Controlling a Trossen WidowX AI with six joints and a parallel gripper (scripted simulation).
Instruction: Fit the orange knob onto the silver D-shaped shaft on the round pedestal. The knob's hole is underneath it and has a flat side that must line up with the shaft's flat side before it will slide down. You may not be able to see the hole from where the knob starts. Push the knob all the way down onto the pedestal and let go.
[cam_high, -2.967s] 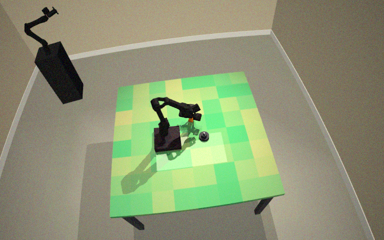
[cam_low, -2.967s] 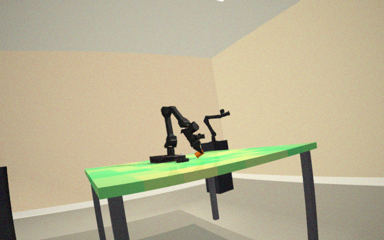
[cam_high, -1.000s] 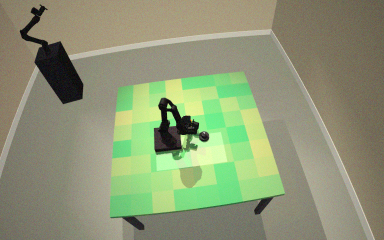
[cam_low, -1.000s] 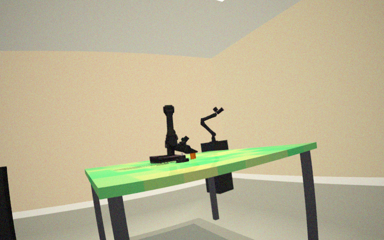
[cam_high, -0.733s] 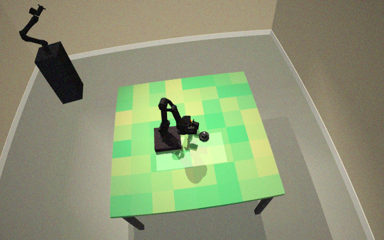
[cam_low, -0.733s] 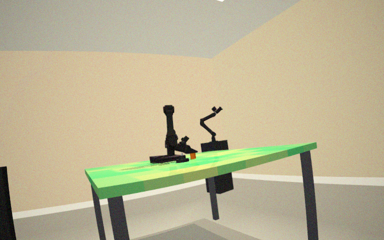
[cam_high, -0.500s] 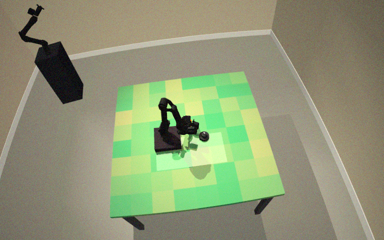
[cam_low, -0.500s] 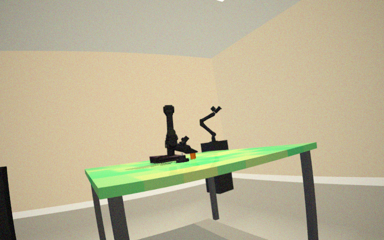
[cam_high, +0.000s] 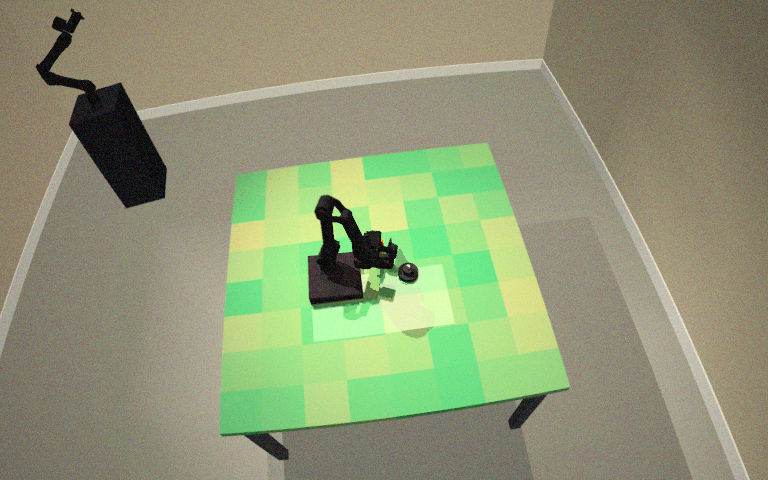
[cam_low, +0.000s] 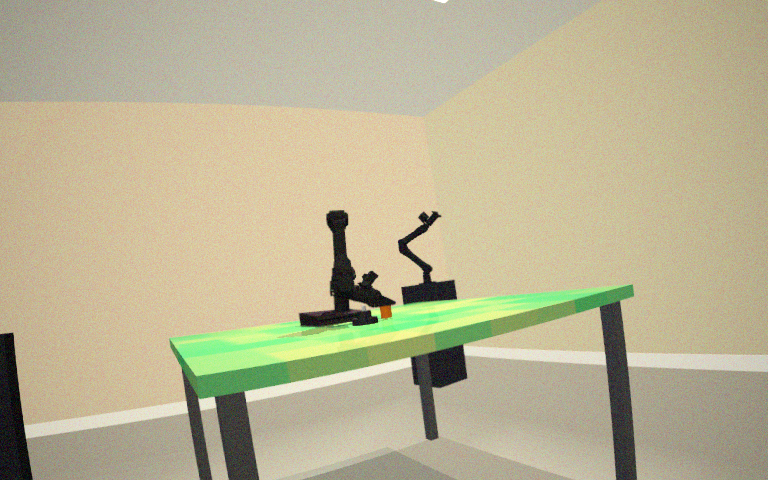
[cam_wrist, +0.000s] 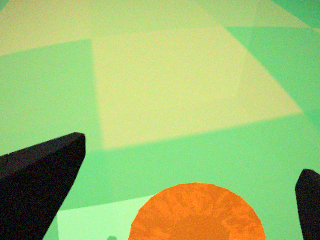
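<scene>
Right now my gripper tip is 20 mm past the orange knob, 30 mm to the left of it and 10 mm above it. From my gripper tip the other things lie so: round dark pedestal (70 mm ahead, 180 mm to the right, 20 mm below).
</scene>
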